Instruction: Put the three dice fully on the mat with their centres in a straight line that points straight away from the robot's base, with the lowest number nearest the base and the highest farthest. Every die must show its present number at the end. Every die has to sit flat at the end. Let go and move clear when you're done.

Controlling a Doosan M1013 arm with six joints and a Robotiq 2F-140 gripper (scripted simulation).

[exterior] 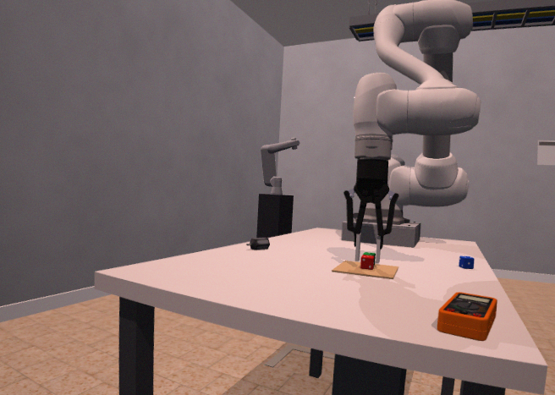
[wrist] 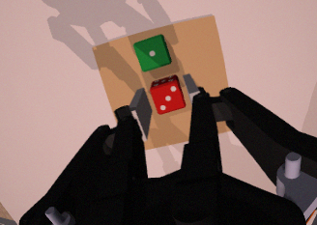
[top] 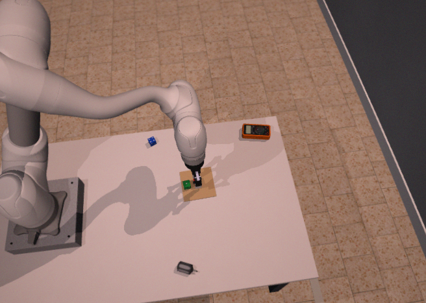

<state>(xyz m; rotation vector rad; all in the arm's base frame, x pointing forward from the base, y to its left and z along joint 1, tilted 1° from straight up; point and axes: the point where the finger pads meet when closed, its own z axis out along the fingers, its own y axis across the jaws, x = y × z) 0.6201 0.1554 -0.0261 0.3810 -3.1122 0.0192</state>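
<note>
Right now my hand is 3 cm above the red die. From my hand the other things lie so: green die: 4 cm behind, 1 cm to the right, 3 cm below; then tan mat: 5 cm below; then blue die: 21 cm behind, 21 cm to the left, 4 cm below.
</note>
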